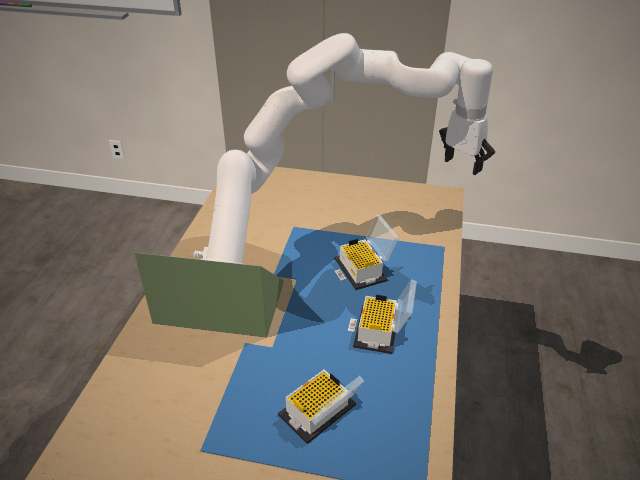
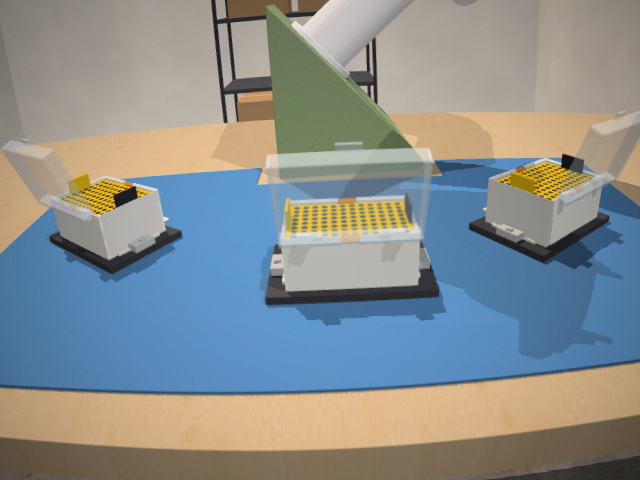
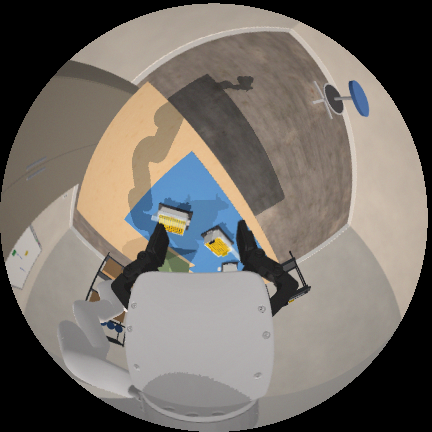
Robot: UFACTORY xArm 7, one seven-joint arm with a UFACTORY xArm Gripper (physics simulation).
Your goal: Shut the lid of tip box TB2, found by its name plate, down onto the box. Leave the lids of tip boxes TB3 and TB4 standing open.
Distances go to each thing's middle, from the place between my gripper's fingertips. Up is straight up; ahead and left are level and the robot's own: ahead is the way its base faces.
Now: hand 28 cm above the tip box (image 2: 545, 179), 25 cm past it and 9 cm to the left of it.
